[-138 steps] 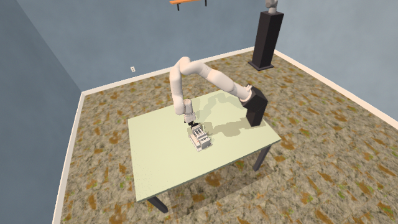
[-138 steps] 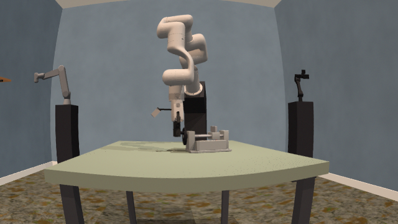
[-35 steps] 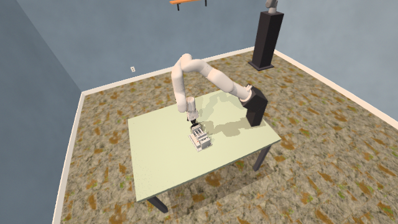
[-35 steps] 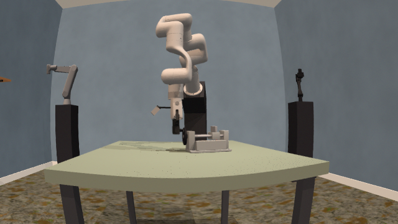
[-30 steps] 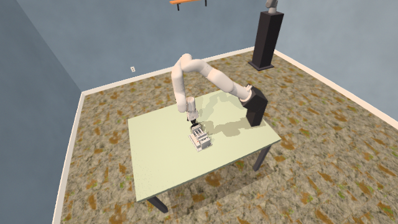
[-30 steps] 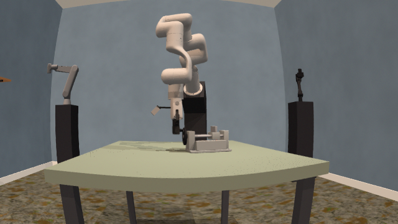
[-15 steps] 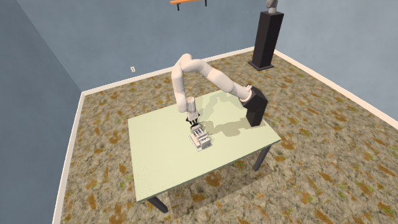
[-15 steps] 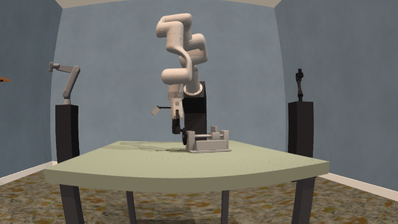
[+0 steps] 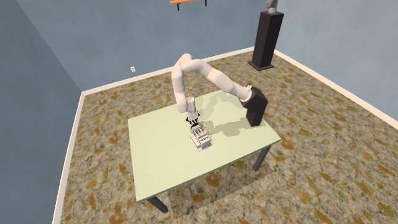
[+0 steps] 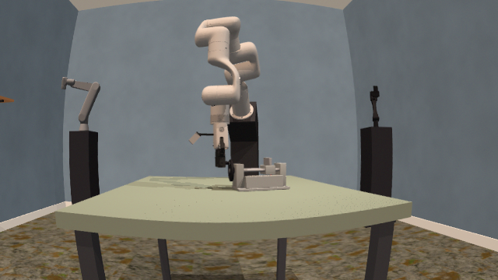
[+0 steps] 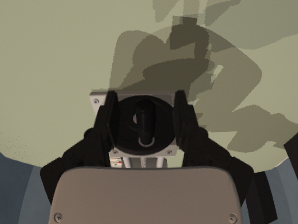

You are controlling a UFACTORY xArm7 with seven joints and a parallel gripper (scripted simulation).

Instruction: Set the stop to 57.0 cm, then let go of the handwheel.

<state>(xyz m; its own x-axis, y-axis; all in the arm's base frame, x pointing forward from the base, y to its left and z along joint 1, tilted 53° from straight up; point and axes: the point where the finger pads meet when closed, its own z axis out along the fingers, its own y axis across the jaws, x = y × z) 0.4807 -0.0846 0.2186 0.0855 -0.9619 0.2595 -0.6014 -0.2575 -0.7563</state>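
Right now the black handwheel is 20 mm to the left of my hand and 10 mm below it. Round my hand: grey stop block: 190 mm to the left, 20 mm below, 10 mm behind.
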